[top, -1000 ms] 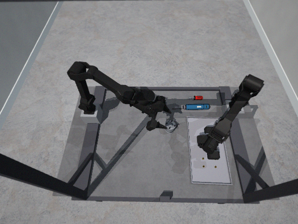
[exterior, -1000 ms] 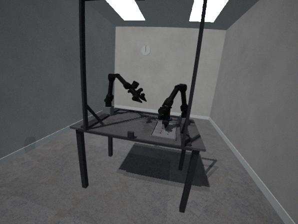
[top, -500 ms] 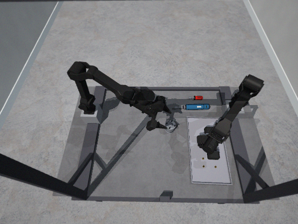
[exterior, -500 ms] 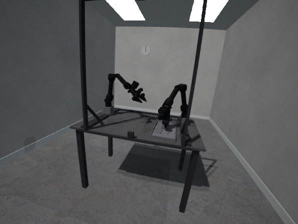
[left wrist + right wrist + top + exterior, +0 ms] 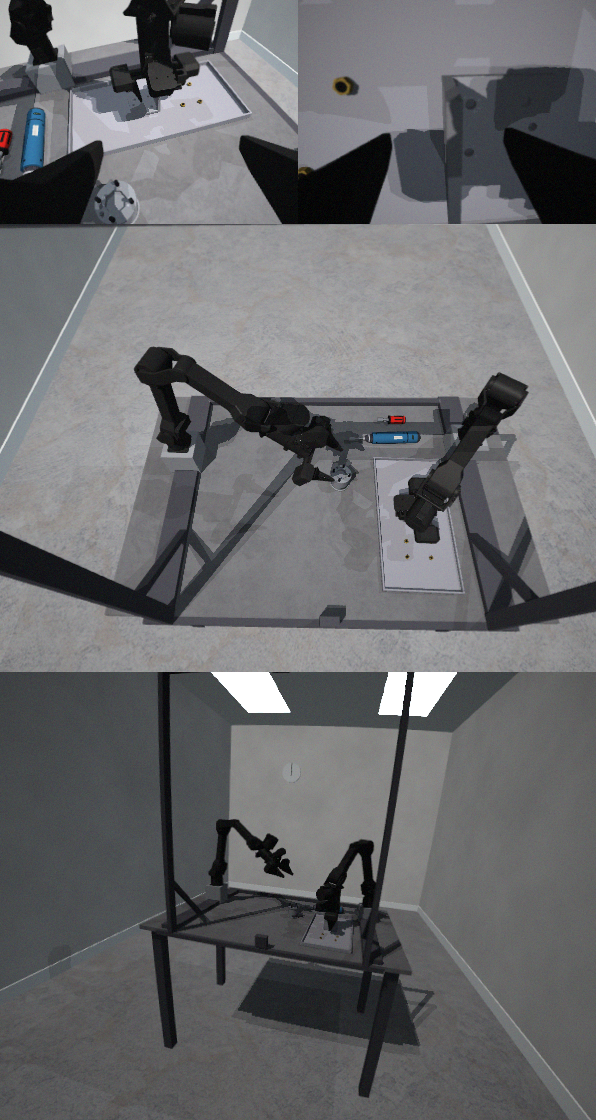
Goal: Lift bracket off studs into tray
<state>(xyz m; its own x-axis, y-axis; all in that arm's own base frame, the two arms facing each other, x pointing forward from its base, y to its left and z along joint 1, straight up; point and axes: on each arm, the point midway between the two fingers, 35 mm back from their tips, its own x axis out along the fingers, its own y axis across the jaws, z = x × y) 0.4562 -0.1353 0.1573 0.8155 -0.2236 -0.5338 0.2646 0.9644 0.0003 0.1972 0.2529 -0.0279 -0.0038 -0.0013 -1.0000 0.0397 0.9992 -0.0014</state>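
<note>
My right hand is 3 cm short of the grey bracket and 3 cm above it. From my right hand the other things lie so: tray 1 cm ahead, 5 cm below; then round joint module 14 cm ahead, 21 cm to the left, 2 cm below; then small red tool 37 cm ahead, 1 cm to the left, 4 cm below.
</note>
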